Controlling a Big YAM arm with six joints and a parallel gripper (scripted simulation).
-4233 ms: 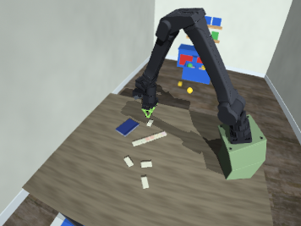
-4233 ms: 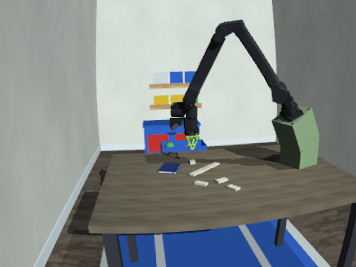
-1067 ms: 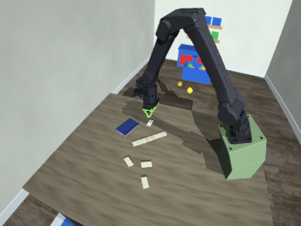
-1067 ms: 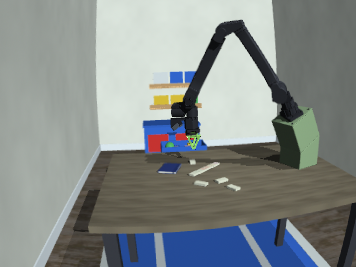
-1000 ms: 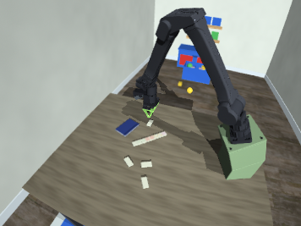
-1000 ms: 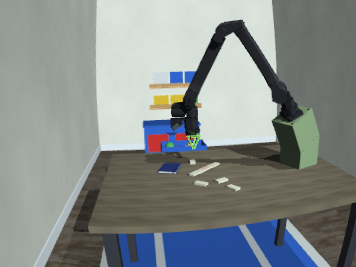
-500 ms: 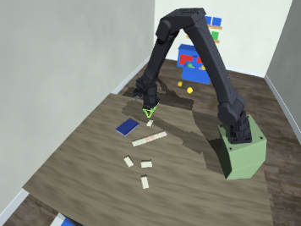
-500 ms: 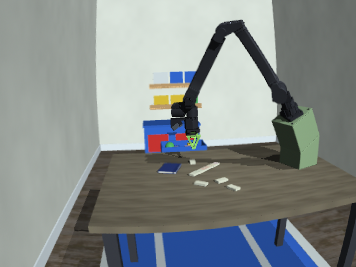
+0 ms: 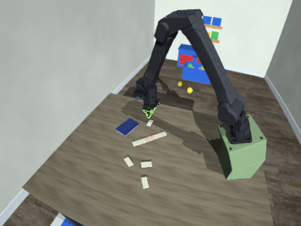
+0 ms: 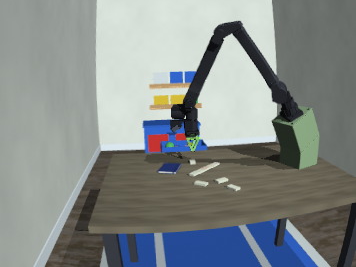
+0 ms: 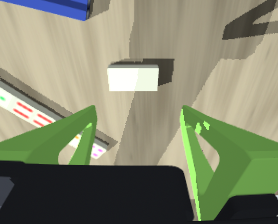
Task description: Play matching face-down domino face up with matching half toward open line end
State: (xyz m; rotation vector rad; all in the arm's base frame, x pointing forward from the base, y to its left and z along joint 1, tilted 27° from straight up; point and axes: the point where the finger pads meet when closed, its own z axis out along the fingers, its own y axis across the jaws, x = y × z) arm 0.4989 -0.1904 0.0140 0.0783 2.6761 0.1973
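Right now the domino is 70 mm below my hand and 10 mm to the left of it.
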